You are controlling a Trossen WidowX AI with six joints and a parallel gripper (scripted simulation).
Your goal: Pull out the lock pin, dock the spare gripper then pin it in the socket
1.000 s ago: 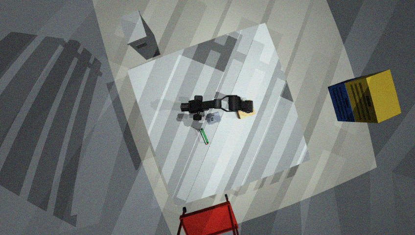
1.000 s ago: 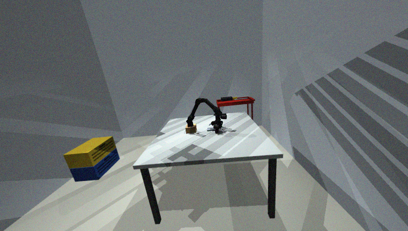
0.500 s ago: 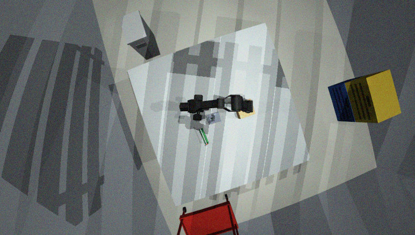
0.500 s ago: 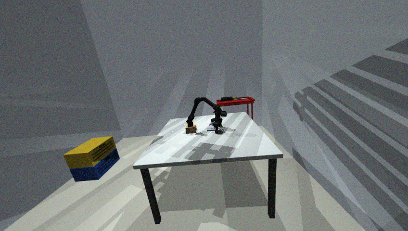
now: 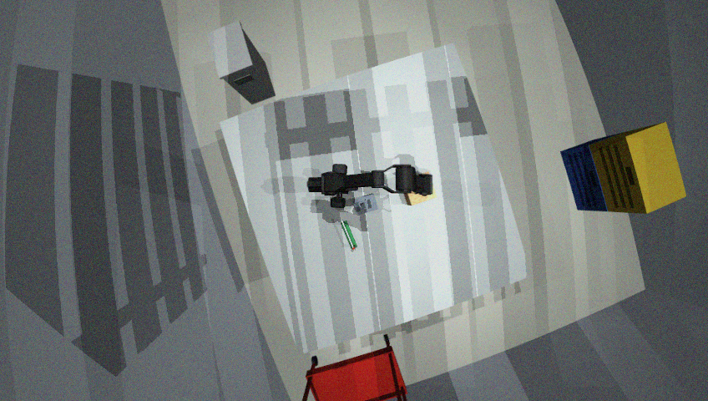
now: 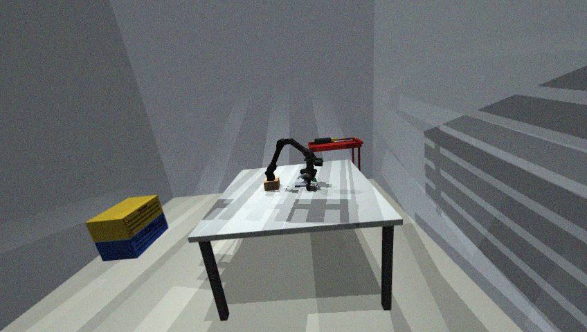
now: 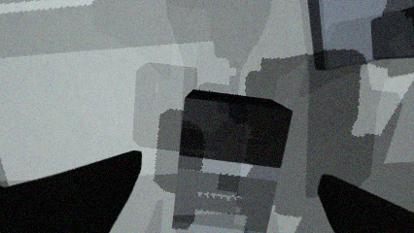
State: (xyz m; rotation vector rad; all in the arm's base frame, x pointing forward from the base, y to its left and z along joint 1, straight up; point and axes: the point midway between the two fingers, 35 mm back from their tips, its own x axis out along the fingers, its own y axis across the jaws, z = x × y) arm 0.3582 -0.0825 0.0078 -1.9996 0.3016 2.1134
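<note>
My gripper tip is 2 cm short of the spare gripper, 1 cm to the left of it and 3 cm above it. From my gripper tip the other things lie so: green part (2 cm ahead, 24 cm to the left, 3 cm below); grey mount (8 cm behind, 11 cm to the left).
</note>
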